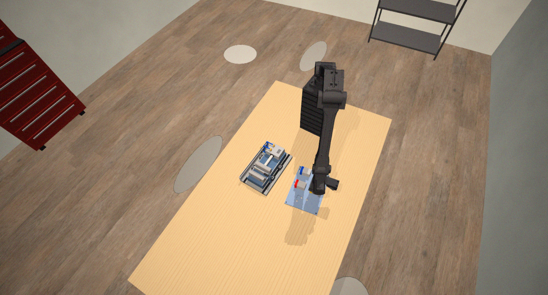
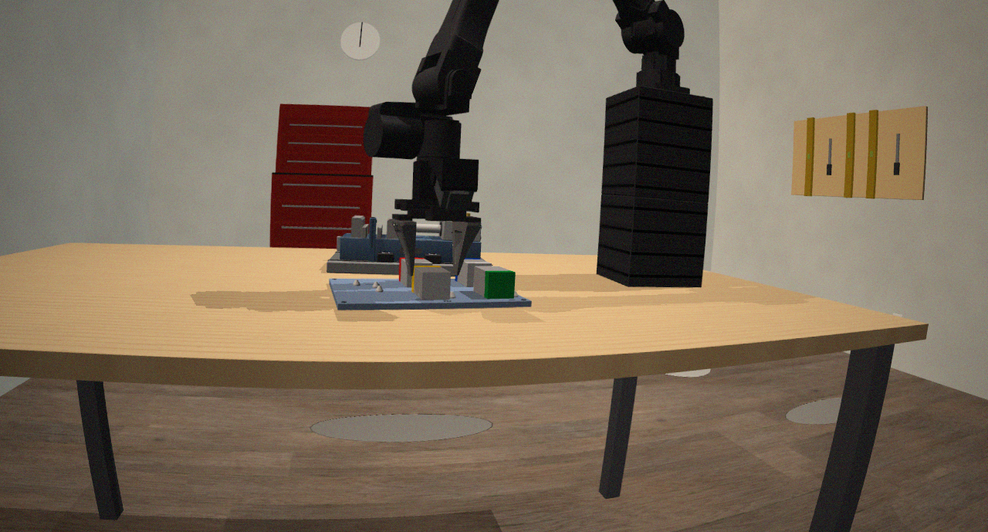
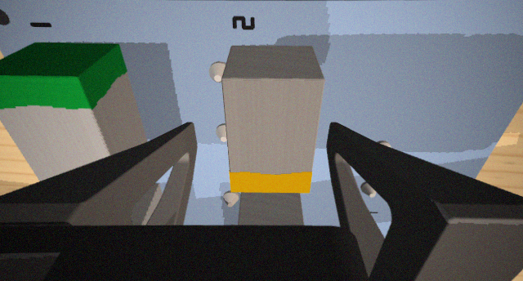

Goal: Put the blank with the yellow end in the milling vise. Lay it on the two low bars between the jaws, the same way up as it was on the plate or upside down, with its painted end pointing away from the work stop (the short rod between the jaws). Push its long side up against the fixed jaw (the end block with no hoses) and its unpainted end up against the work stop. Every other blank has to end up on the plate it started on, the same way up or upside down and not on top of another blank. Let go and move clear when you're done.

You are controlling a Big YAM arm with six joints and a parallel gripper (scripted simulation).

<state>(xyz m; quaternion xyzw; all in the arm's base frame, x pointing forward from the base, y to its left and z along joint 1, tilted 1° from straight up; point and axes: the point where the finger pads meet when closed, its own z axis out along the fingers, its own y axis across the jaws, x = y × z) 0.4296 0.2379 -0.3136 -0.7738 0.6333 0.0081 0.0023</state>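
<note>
Right now my hand is 20 mm above the yellow-ended blank. From my hand the other things lie so: red-ended blank: 20 mm ahead, 90 mm to the right, 20 mm below; then blue plate: 10 mm ahead, 40 mm to the right, 40 mm below; then green-ended blank: 80 mm behind, 20 mm to the right, 20 mm below.
</note>
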